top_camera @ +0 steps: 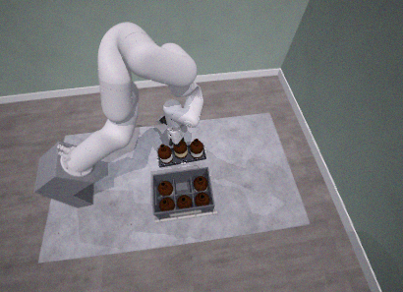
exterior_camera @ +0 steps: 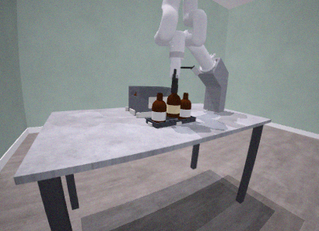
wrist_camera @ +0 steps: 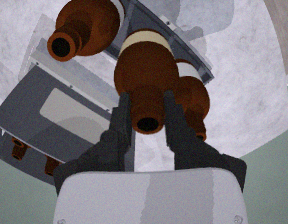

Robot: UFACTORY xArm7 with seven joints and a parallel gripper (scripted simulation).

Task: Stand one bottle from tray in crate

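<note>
Now: the glass bottle 7 cm below my hand. Also, from my hand: grey crate 8 cm ahead, 24 cm to the right, 10 cm below; then dark tray 17 cm below.
</note>
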